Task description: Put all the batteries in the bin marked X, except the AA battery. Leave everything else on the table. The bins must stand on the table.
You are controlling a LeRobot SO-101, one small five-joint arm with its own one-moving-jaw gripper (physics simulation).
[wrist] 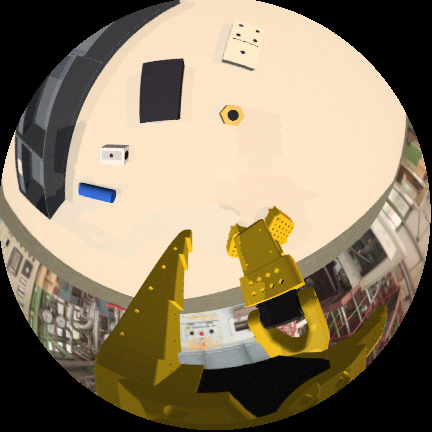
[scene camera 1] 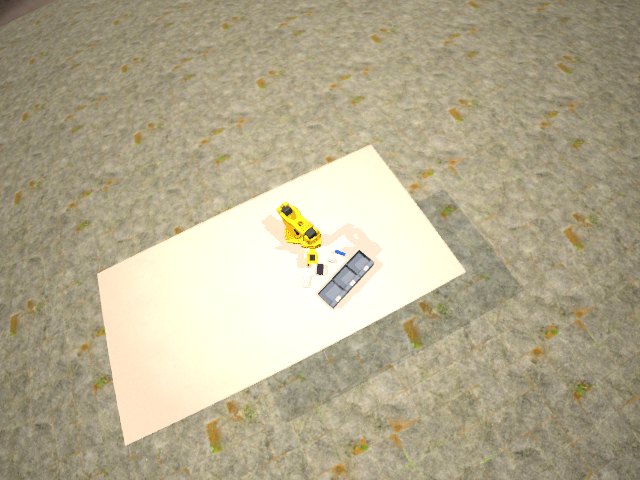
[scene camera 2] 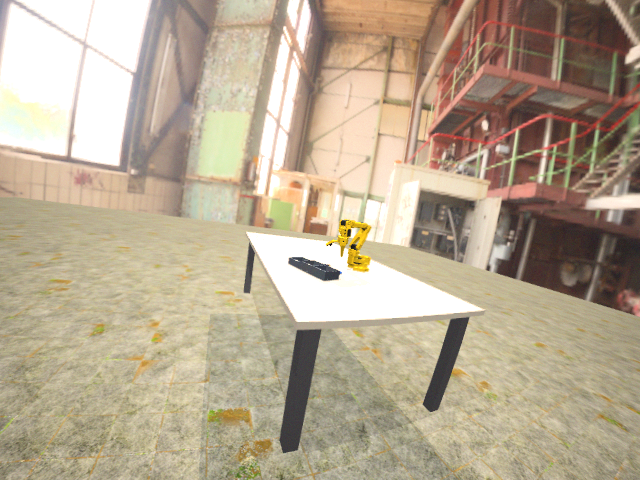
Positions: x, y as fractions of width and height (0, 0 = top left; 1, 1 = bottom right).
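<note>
Visible to me in scene camera 1 are three joined dark bins (scene camera 1: 0.55, 0.57). The wrist view shows a black 9v battery (wrist: 0.37, 0.21).
</note>
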